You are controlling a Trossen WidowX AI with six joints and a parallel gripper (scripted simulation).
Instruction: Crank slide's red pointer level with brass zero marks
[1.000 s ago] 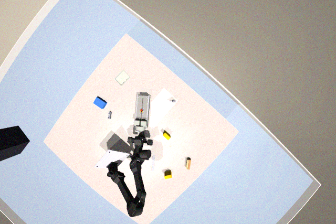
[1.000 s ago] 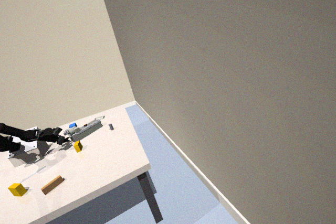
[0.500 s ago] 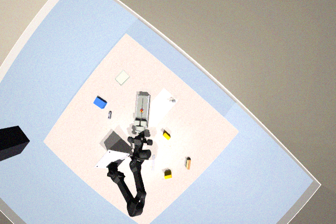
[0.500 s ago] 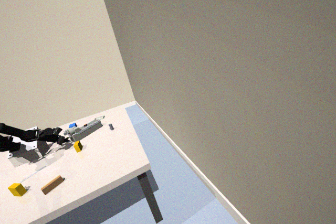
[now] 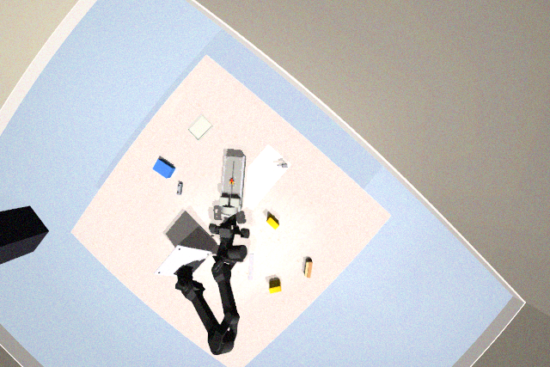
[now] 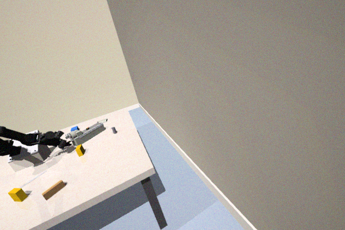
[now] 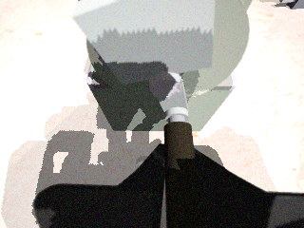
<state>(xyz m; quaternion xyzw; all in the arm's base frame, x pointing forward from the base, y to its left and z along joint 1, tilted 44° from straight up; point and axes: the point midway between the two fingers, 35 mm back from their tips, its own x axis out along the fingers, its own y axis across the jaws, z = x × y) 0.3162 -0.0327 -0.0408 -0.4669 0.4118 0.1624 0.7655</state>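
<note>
Now: gripper tip 10 mm past the dark brown crank handle, 10 mm to the left of it and 30 mm below it. Round my gripper tip: blue block 110 mm behind, 410 mm to the left, 20 mm below; crank 40 mm above; red pointer 130 mm ahead, 120 mm to the left, 50 mm above.
</note>
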